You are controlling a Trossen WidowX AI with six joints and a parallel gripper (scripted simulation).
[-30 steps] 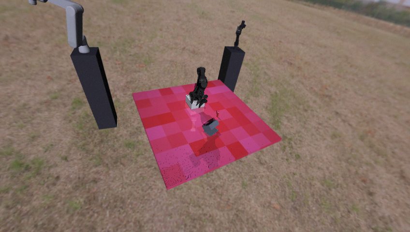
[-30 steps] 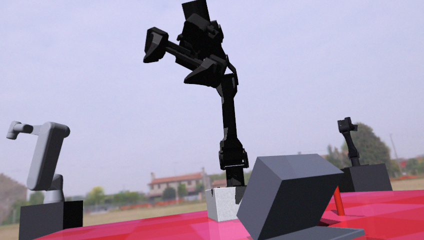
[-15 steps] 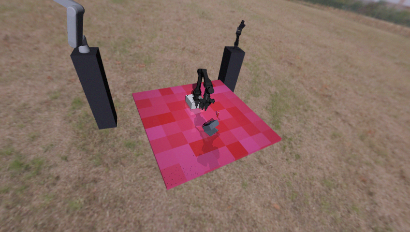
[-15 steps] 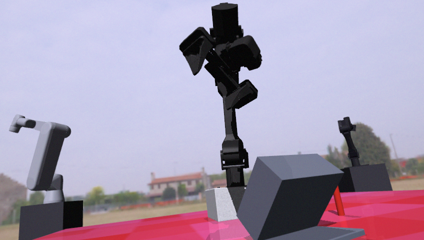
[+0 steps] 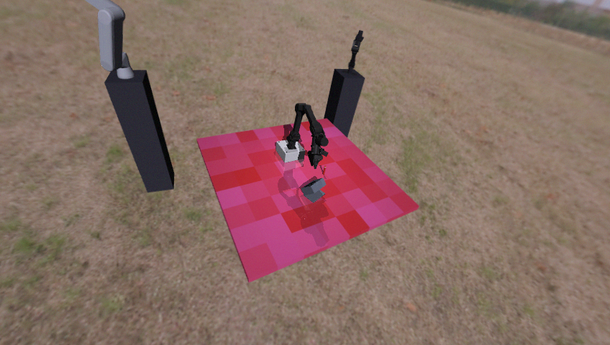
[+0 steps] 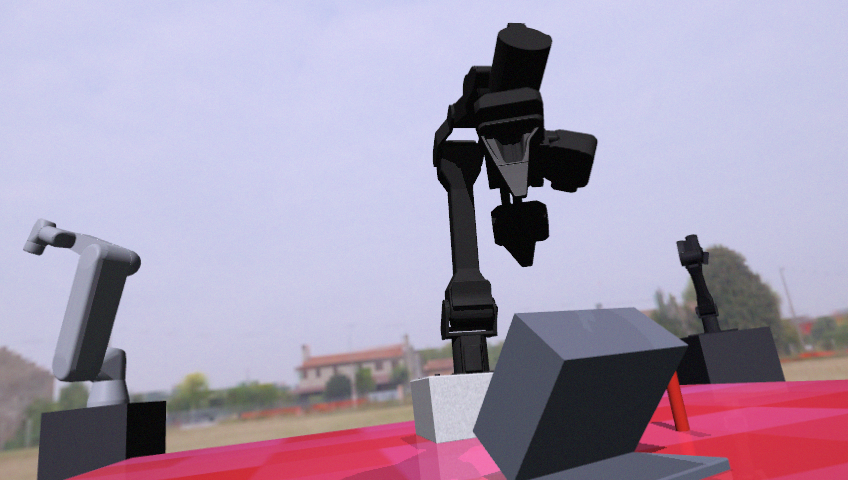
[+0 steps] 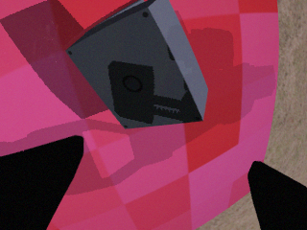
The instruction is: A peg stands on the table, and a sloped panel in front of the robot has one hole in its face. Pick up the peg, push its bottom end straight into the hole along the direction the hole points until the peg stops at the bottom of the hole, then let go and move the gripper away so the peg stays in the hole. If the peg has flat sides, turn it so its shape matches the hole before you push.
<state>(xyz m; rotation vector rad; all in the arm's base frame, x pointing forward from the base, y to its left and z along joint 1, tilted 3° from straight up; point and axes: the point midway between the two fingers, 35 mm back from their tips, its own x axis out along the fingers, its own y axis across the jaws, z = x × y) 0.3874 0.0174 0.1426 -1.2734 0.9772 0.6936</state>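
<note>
My gripper tip is now 130 mm past the red peg, 170 mm to the right of it and 150 mm above it. The rest, counted from my gripper tip: grey sloped panel block (40 mm ahead, 10 mm to the left, 140 mm below).
</note>
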